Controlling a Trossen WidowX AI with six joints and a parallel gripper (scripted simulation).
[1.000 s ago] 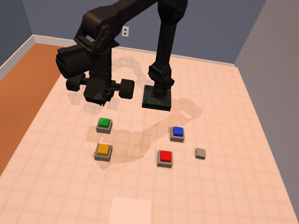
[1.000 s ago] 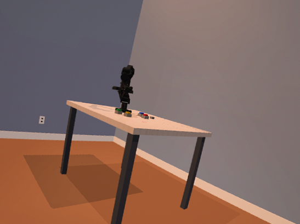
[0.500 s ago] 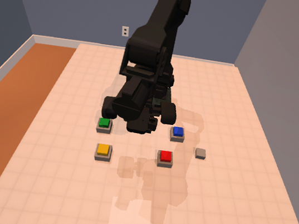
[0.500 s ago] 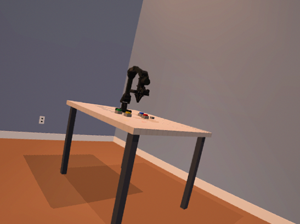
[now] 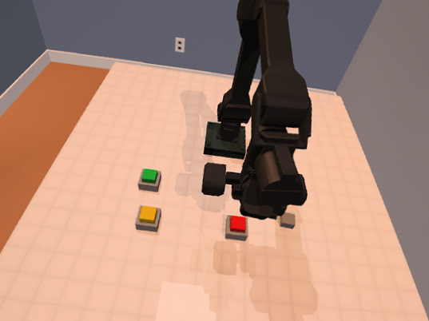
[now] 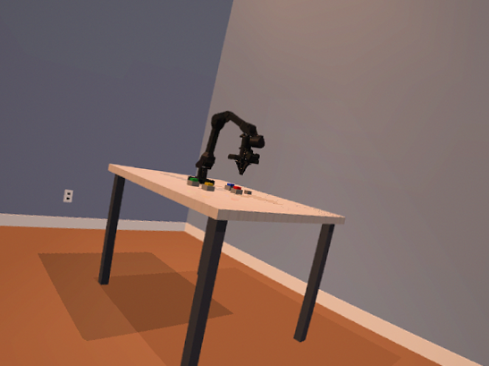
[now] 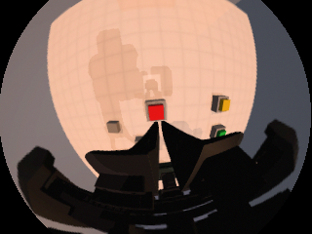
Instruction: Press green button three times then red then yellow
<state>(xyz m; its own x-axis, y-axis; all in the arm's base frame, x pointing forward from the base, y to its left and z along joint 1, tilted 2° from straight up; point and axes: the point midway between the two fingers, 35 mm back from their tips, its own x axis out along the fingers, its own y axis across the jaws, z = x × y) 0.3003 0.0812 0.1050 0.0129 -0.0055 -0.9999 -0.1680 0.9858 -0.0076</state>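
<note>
My gripper tip is 70 mm above the red button and 10 mm past it. Also, from my gripper tip: blue button: 120 mm behind, 70 mm below, 30 mm to the left; then yellow button: 200 mm to the right, 70 mm below, 30 mm ahead; then small grey block: 120 mm to the left, 100 mm below, 70 mm behind.
</note>
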